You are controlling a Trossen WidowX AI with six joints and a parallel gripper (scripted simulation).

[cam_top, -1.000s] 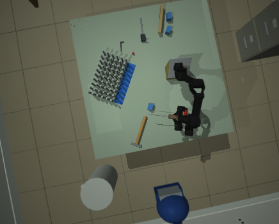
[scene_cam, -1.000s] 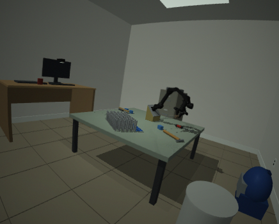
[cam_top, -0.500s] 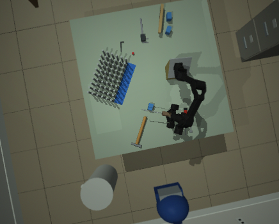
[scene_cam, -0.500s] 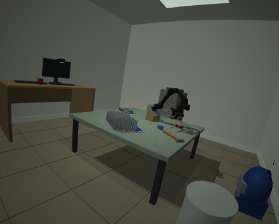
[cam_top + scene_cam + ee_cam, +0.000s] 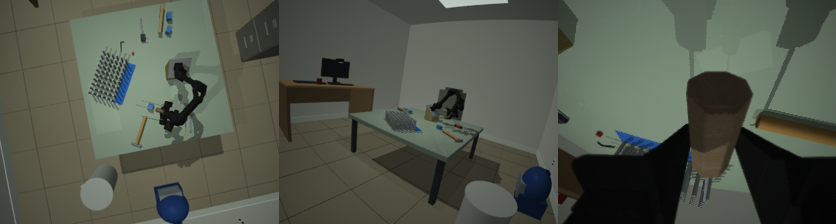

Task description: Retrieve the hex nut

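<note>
The blue taped strip is 29 cm ahead of my gripper tip, 27 cm to the right of it and 13 cm below it. Round my gripper tip: small red piece 54 cm to the right, 19 cm ahead, 12 cm below; wrench 29 cm behind, 14 cm to the left, 13 cm below.
</note>
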